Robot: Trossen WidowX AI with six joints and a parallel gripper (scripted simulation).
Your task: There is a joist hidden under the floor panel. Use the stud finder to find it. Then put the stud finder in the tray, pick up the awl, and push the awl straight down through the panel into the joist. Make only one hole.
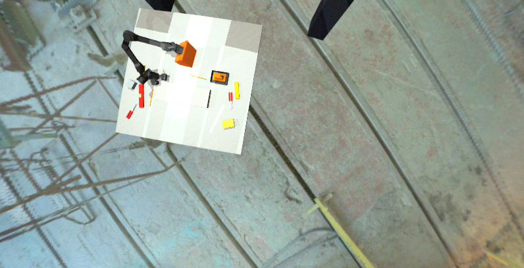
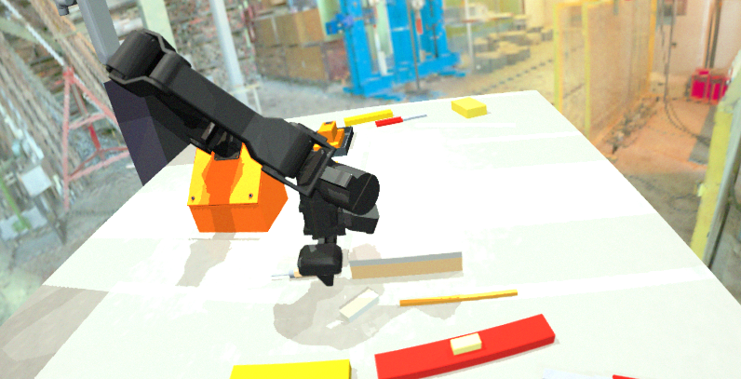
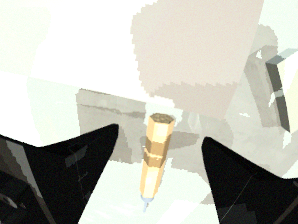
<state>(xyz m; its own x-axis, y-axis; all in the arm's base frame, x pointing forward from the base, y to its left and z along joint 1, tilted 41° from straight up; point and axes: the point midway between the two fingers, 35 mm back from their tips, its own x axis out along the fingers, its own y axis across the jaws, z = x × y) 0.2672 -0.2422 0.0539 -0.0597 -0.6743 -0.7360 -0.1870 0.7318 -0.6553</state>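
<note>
My gripper tip is 6 cm past the awl and 1 cm to the left of it. Also, from my gripper tip: white block 7 cm ahead, 8 cm to the right; then red level 22 cm ahead, 16 cm to the right, 1 cm above; then dark tray 15 cm behind, 56 cm to the left, 1 cm above.
</note>
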